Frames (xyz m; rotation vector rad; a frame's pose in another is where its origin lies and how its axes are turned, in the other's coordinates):
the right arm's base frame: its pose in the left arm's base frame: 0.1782 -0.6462 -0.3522 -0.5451 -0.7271 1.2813
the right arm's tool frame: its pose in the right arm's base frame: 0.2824 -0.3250 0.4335 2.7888 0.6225 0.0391
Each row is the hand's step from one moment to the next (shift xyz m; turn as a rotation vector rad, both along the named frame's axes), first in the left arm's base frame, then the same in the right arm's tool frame.
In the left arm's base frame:
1: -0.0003 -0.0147 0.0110 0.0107 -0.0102 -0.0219
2: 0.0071 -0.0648 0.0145 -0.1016 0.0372 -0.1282
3: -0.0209 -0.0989 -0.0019 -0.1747 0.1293 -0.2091
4: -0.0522 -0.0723 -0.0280 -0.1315 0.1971 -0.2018
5: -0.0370 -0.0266 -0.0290 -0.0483 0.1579 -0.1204
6: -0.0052 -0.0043 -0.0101 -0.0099 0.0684 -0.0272
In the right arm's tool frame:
1: -0.0161 0.0066 -0.0058 -0.0078 -0.0172 0.0185
2: -0.0666 0.0023 -0.0035 0.0717 -0.1477 -0.0345
3: -0.0933 -0.0309 -0.0237 0.1852 -0.2302 -0.0604
4: -0.0586 -0.0613 -0.0392 0.2441 -0.1919 -0.0207
5: -0.0160 -0.0465 -0.0224 0.1808 -0.0937 0.0171
6: -0.0018 -0.0120 -0.0006 0.0727 -0.0139 0.0067

